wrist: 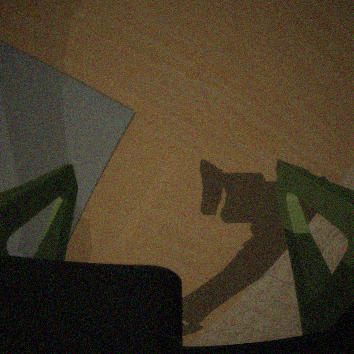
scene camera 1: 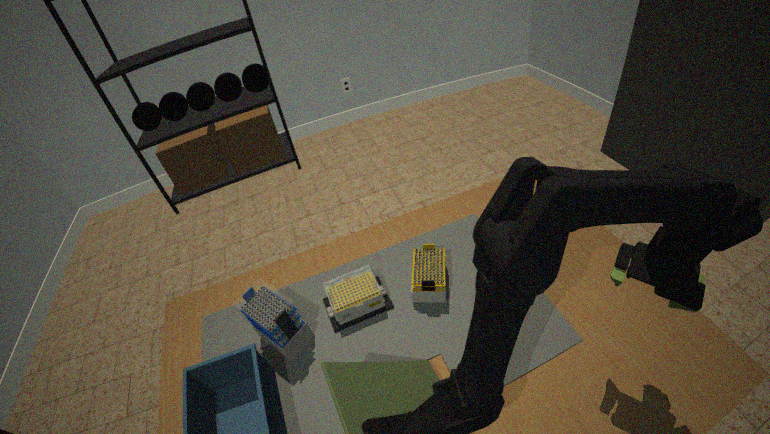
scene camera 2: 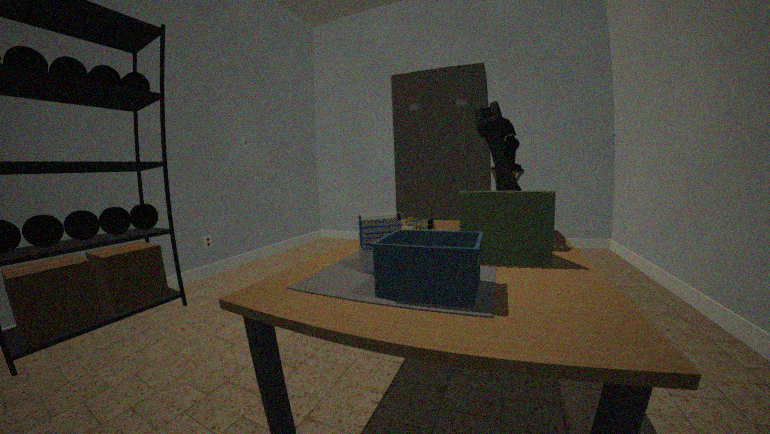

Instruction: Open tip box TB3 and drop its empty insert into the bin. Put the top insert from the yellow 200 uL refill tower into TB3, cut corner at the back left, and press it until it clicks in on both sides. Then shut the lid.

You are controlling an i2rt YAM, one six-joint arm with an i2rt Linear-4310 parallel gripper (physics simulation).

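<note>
A pale box with a yellow gridded insert (scene camera 1: pixel 354 292), apparently TB3, stands on a black base in the middle of the mat; its lid looks clear and closed, though this is hard to tell. The yellow refill tower (scene camera 1: pixel 429 266) stands to its right in scene camera 1, with a gridded top insert, a back tab and a black front clip. The blue open bin (scene camera 1: pixel 220 372) (scene camera 2: pixel 425 272) stands at the mat's near left. My gripper (scene camera 1: pixel 651 291) (wrist: pixel 176 174) is open and empty, high over the table to the right of the mat, away from the boxes.
A blue refill tower (scene camera 1: pixel 267 311) (scene camera 2: pixel 372 232) stands between the bin and the pale box. A tall green box (scene camera 1: pixel 382 393) (scene camera 2: pixel 506 229) stands near the bin. The grey mat (scene camera 1: pixel 458 234) (scene camera 2: pixel 328 285) (wrist: pixel 107 107) lies on the wooden table (scene camera 1: pixel 636 334) (scene camera 2: pixel 566 318) (wrist: pixel 200 100).
</note>
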